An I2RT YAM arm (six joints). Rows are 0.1 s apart.
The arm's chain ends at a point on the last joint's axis. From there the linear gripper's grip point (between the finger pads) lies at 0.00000 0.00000 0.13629 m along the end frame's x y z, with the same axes.
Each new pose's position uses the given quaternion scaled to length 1; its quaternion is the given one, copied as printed.
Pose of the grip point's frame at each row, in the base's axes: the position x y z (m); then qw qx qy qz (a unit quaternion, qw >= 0):
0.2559 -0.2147 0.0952 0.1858 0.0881 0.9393 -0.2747
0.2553 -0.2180 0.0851 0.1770 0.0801 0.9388 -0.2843
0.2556 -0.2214 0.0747 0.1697 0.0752 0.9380 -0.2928
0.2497 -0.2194 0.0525 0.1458 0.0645 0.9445 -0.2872
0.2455 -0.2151 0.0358 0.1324 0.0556 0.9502 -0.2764
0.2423 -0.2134 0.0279 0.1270 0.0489 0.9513 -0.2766
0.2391 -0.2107 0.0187 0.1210 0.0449 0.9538 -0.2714
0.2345 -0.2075 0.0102 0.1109 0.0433 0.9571 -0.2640
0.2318 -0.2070 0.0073 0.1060 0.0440 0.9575 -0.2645
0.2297 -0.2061 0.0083 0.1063 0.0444 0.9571 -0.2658
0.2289 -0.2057 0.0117 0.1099 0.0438 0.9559 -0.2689
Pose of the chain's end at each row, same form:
0.2149 -0.1399 0.2015 0.1858 0.0881 0.9393 -0.2747
0.2162 -0.1414 0.1908 0.1770 0.0801 0.9388 -0.2843
0.2182 -0.1431 0.1798 0.1697 0.0752 0.9380 -0.2928
0.2172 -0.1429 0.1605 0.1458 0.0645 0.9445 -0.2872
0.2154 -0.1415 0.1465 0.1324 0.0556 0.9502 -0.2764
0.2131 -0.1400 0.1389 0.1270 0.0489 0.9513 -0.2766
0.2110 -0.1387 0.1309 0.1210 0.0449 0.9538 -0.2714
0.2087 -0.1373 0.1241 0.1109 0.0433 0.9571 -0.2640
0.2073 -0.1367 0.1215 0.1060 0.0440 0.9575 -0.2645
0.2052 -0.1355 0.1223 0.1063 0.0444 0.9571 -0.2658
0.2035 -0.1343 0.1250 0.1099 0.0438 0.9559 -0.2689

